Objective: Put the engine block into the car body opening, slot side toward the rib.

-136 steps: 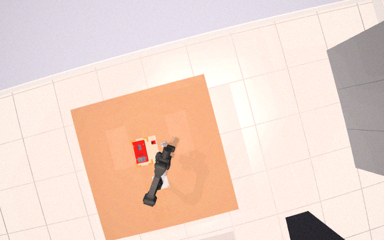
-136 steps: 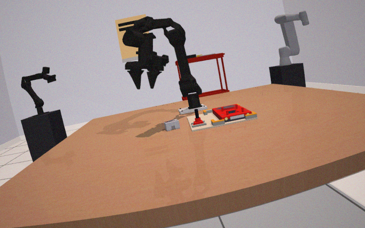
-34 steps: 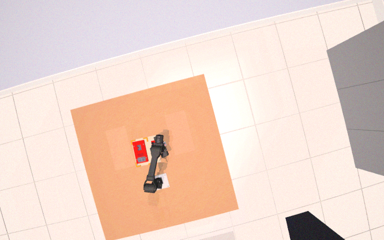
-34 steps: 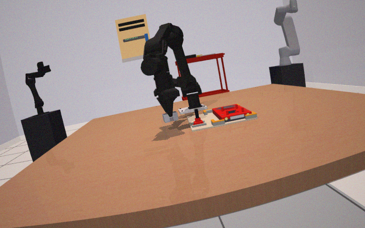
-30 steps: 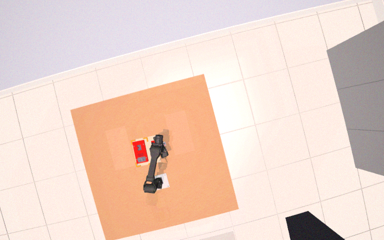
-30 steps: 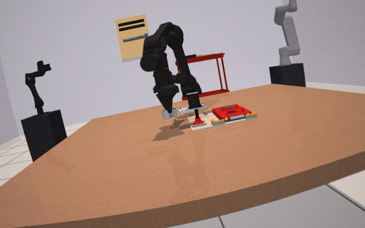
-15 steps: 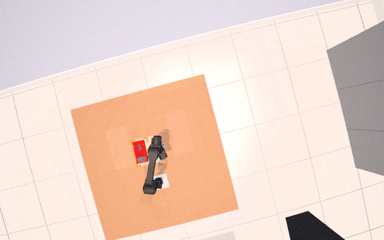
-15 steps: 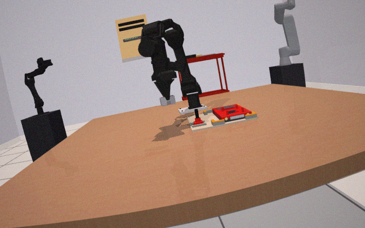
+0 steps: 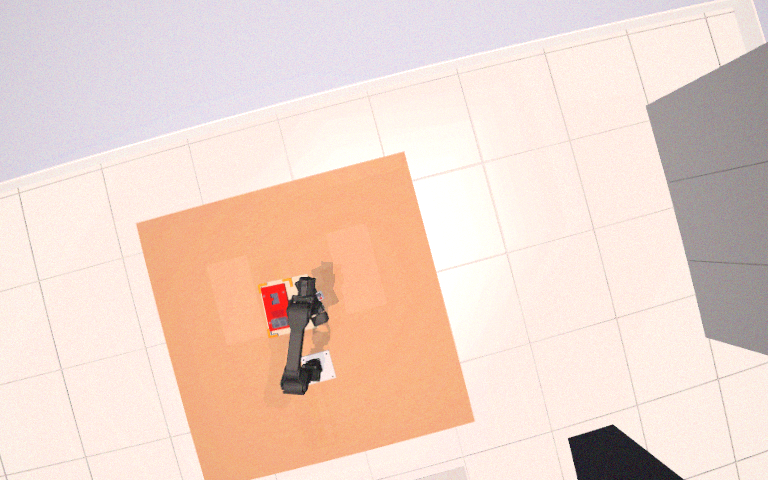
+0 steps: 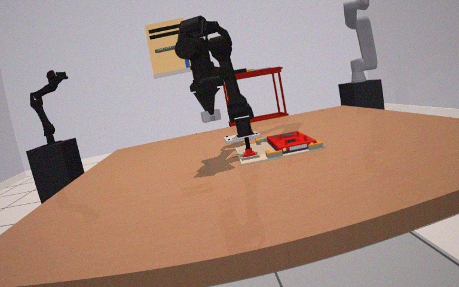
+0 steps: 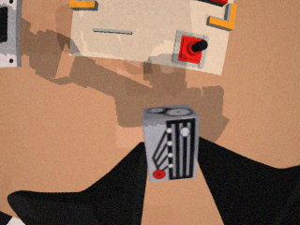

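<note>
The base plate is 10 mm behind my gripper tip, 180 mm to the left of it and 130 mm below it. Round my gripper tip: engine block 10 mm below.
</note>
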